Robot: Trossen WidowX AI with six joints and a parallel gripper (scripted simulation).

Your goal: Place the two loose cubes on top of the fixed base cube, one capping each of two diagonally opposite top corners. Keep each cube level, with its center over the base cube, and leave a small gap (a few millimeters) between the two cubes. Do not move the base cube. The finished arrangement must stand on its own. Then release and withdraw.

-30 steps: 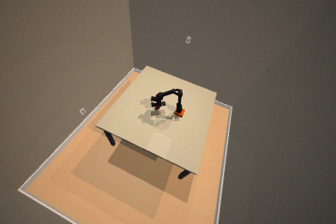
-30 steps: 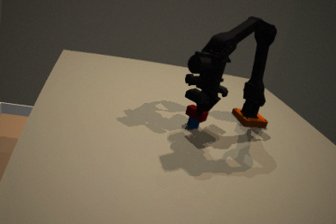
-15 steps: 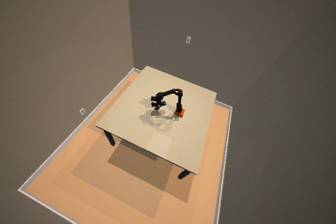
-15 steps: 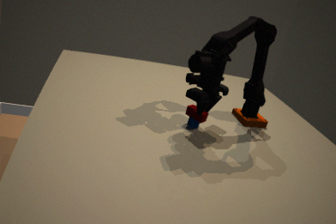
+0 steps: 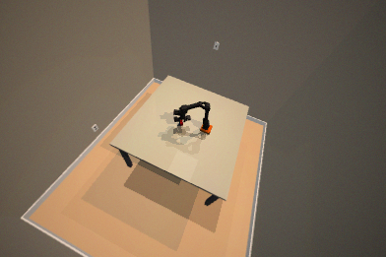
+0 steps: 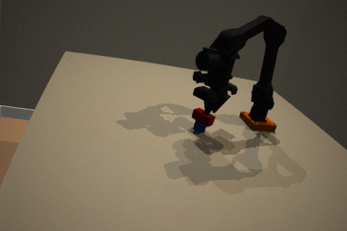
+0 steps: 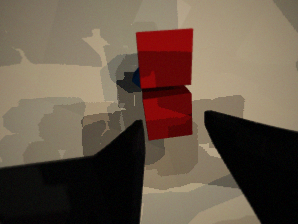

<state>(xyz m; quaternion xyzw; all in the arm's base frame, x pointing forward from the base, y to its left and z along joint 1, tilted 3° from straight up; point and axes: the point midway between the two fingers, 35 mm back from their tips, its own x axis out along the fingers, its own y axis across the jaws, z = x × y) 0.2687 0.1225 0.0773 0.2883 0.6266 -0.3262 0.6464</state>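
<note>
Now: the blue cube 6 cm below my gripper tip, 2 cm to the right of it and 1 cm ahead of it.
</note>
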